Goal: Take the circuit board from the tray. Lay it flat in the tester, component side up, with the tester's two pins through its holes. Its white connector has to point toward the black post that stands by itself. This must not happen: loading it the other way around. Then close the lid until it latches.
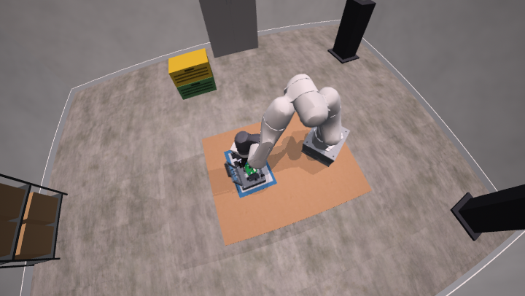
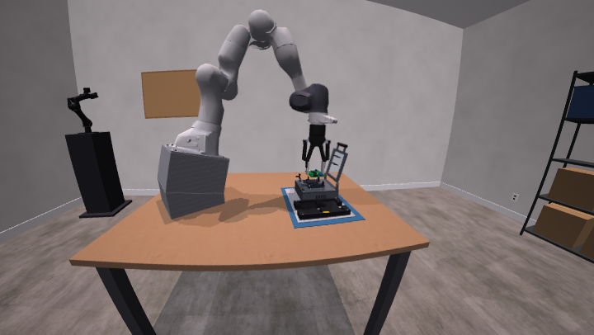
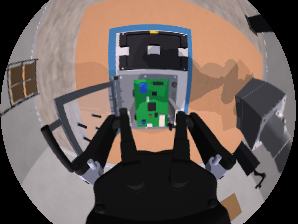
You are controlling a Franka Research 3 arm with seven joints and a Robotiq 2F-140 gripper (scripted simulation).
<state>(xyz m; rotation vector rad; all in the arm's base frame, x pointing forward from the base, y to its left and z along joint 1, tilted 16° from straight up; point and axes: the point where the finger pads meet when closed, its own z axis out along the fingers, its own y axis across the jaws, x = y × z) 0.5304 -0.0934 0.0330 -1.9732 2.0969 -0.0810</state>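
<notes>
Right now the tester lid is 12 cm ahead of my hand, 1 cm to the left of it and 3 cm above it. The rest, counted from my hand: green circuit board (2 cm below).
</notes>
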